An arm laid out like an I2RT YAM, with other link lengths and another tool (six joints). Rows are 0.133 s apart.
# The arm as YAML. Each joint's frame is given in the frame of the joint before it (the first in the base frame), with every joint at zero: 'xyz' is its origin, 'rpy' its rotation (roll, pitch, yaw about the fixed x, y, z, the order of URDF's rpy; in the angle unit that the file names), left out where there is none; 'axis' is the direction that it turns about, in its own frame. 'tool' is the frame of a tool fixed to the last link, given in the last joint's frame.
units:
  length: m
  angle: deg
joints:
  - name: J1
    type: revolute
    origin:
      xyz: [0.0, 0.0, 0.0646]
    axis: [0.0, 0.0, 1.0]
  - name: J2
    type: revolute
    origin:
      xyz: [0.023, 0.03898, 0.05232]
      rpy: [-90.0, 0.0, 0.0]
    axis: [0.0, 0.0, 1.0]
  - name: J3
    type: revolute
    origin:
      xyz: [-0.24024, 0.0, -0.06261]
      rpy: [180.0, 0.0, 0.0]
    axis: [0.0, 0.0, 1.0]
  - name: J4
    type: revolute
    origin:
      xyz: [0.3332, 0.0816, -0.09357]
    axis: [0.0, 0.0, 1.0]
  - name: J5
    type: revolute
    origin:
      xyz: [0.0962, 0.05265, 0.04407]
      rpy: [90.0, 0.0, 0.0]
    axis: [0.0, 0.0, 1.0]
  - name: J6
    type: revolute
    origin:
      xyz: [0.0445, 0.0, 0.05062]
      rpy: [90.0, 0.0, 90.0]
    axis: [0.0, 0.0, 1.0]
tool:
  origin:
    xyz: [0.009, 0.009, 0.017]
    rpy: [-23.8, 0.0, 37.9]
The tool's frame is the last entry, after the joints.
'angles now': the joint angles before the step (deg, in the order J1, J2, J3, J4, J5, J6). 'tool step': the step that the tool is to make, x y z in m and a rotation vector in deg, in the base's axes. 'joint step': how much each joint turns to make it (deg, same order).
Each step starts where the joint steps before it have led.
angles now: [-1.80 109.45 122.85 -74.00 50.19 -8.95]
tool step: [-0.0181 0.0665 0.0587 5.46 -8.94 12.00]
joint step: [7.95 -2.84 6.63 0.19 -6.51 -0.72]
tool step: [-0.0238 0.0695 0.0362 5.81 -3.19 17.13]
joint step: [8.63 -1.73 4.63 0.13 -9.52 -3.66]
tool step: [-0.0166 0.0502 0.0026 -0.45 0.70 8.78]
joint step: [6.92 -0.24 0.31 -0.39 -1.19 -1.74]
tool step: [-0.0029 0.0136 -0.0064 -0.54 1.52 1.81]
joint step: [1.81 0.53 -0.15 -0.96 -0.06 0.07]
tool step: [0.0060 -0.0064 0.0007 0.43 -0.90 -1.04]
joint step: [-1.09 0.20 0.04 1.17 -0.07 -0.01]
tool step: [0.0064 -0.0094 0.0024 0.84 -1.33 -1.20]
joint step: [-1.50 -0.04 -0.06 1.57 -0.41 0.00]
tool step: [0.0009 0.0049 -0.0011 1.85 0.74 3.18]
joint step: [0.18 0.00 -0.02 0.35 -3.55 -0.70]
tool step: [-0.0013 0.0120 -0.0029 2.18 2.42 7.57]
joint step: [0.74 0.02 0.04 -0.27 -6.98 -2.82]
